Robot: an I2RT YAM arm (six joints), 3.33 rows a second.
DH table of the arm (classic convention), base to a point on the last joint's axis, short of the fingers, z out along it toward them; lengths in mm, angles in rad. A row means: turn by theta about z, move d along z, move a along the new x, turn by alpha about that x. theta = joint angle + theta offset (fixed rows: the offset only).
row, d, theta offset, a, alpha
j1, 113.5, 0, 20, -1.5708
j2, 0, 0, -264, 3.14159
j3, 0, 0.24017, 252.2, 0
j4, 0, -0.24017, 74, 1.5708
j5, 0, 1.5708, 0, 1.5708
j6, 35.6, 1.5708, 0, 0
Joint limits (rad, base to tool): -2.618..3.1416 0..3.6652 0..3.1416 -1.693..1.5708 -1.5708..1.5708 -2.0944..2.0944
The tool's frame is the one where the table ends.
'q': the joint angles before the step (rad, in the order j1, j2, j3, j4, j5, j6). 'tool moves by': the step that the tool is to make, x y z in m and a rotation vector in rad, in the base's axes. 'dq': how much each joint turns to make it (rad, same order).
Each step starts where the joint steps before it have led.
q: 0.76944, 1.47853, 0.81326, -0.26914, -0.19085, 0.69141
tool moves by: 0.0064, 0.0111, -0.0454, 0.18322, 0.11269, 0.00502
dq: -0.00782, 0.14707, -0.09926, 0.32689, -0.17212, 0.12629
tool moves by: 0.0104, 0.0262, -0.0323, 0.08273, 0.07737, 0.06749
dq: 0.02471, 0.19444, 0.04697, 0.16933, -0.11304, 0.04746
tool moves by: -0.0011, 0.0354, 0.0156, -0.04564, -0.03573, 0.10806
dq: 0.07473, 0.03635, 0.15261, -0.15700, 0.02112, -0.07023
